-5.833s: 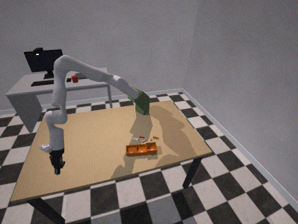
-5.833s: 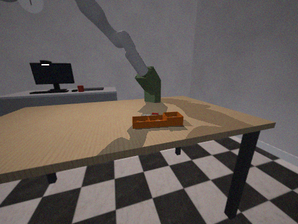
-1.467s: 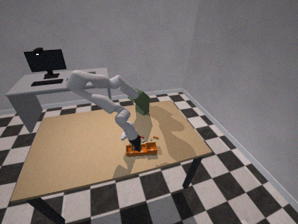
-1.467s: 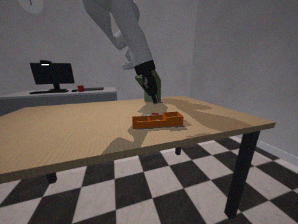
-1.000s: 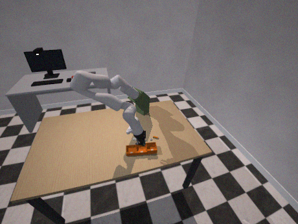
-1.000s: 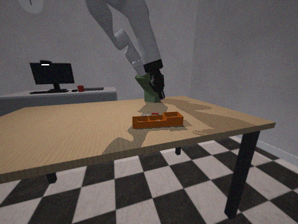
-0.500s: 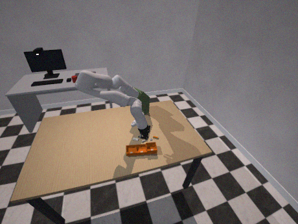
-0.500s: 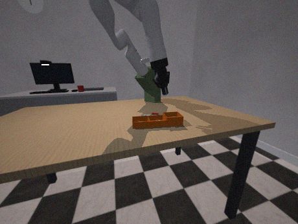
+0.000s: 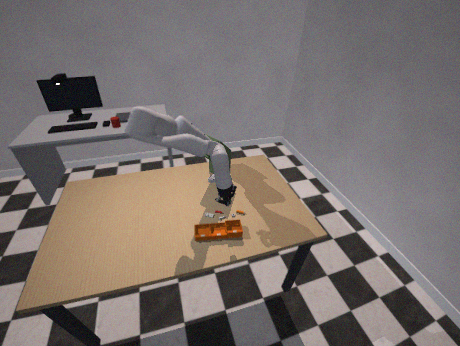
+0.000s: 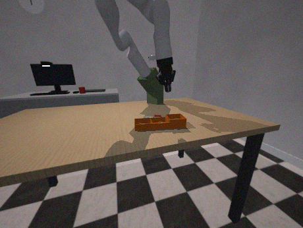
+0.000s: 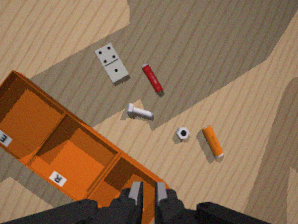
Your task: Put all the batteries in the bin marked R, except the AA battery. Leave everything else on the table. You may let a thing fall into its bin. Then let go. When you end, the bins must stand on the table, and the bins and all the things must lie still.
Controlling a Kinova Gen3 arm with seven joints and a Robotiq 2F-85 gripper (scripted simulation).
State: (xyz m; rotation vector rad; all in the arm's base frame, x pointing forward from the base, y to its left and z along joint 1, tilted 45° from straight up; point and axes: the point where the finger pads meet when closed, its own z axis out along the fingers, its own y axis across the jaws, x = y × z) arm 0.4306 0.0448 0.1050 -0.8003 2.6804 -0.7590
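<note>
Now: the orange bin row 16 cm below my hand, 6 cm to the right of it and 3 cm ahead of it. The rest, counted from my hand: grey hex nut (18 cm below, 6 cm to the left, 6 cm behind); thin red battery (18 cm below, 11 cm behind, 1 cm to the right); grey bolt (18 cm below, 6 cm behind, 1 cm to the right).
</note>
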